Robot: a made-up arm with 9 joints.
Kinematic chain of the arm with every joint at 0, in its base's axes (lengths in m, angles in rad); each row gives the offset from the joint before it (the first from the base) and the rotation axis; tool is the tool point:
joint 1: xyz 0 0 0.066 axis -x
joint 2: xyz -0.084 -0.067 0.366 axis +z
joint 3: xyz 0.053 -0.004 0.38 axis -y
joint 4: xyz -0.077 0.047 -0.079 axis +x
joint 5: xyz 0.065 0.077 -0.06 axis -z
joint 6: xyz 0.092 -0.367 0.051 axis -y
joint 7: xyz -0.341 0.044 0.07 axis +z
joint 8: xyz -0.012 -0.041 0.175 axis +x
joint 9: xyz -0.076 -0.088 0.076 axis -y
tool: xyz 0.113 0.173 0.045
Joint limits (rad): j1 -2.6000..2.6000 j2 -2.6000..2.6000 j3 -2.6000..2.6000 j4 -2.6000..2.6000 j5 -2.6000..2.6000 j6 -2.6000..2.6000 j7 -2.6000..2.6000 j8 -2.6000..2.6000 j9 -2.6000..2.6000
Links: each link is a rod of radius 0.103 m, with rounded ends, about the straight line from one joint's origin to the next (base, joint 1, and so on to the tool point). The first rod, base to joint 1, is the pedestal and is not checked.
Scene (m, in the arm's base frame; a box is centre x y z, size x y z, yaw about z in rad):
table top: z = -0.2
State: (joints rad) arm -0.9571 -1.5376 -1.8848 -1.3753 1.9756 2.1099 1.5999 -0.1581 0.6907
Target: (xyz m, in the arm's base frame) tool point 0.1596 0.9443 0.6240
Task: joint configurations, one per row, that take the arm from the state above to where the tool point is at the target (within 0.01 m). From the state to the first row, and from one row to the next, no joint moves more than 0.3 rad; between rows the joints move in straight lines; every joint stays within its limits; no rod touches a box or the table.
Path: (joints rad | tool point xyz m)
1: -0.6766 -1.6158 -1.8270 -1.2835 2.0254 2.0309 1.6073 -0.1472 0.7266 | -0.4687 -0.4550 1.1969
2: -0.3960 -1.6940 -1.7692 -1.1916 2.0753 1.9520 1.6147 -0.1362 0.7624 | -0.3394 0.0125 1.2914
3: -0.1155 -1.7722 -1.7114 -1.0998 2.1251 1.8730 1.6220 -0.1253 0.7983 | -0.1836 0.4480 1.1920
4: 0.1651 -1.8504 -1.6536 -1.0080 2.1749 1.7941 1.6294 -0.1143 0.8342 | -0.0130 0.7732 0.9446
5: 0.4456 -1.9285 -1.5958 -0.9161 2.2247 1.7151 1.6368 -0.1034 0.8701 | 0.1596 0.9443 0.6241

